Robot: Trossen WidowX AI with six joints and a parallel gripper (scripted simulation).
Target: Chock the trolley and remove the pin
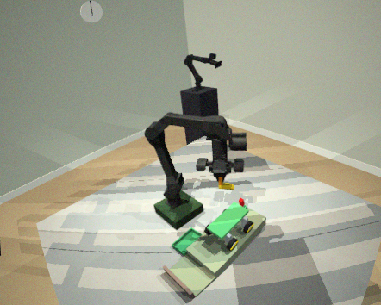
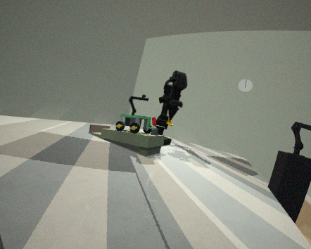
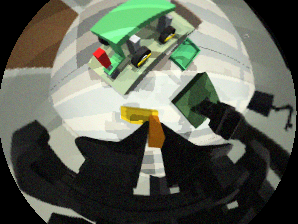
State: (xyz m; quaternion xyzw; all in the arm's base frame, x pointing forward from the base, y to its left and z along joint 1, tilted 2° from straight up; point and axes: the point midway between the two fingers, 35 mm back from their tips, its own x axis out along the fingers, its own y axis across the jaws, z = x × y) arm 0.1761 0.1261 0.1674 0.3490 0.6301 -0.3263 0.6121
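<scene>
The yellow chock lies 20 mm ahead of my gripper tip, 10 mm to the left of it and 10 mm below it. From my gripper tip the other things lie so: red-headed stop pin 130 mm ahead, 40 mm below, 20 mm to the right; then ramp 150 mm ahead, 130 mm to the right, 130 mm below; then green-topped trolley 150 mm ahead, 120 mm to the right, 60 mm below.
</scene>
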